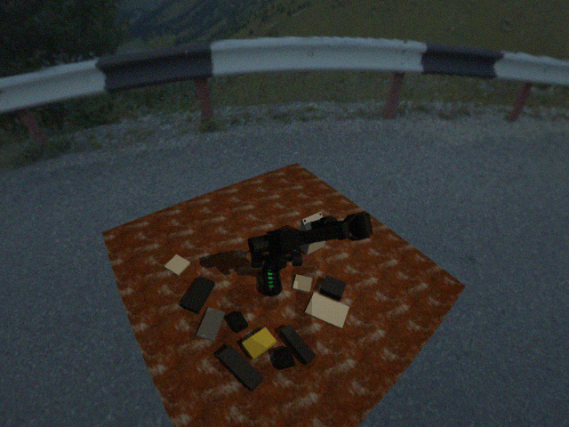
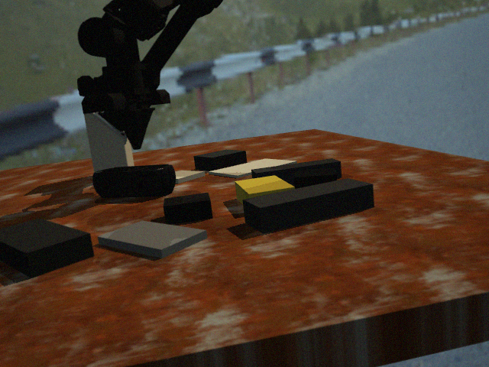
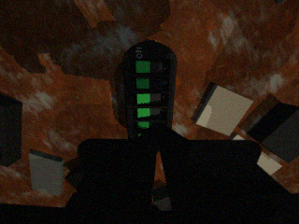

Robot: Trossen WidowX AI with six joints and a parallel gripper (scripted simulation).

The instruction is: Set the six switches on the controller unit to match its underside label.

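My gripper tip is 11 cm past the cream tile, 6 cm to the right of it and 8 cm above it. Round my gripper tip: cream plate (12 cm behind, 21 cm to the left, 8 cm below); grey plate (30 cm ahead, 5 cm to the left, 8 cm below); yellow block (18 cm ahead, 20 cm to the left, 7 cm below).
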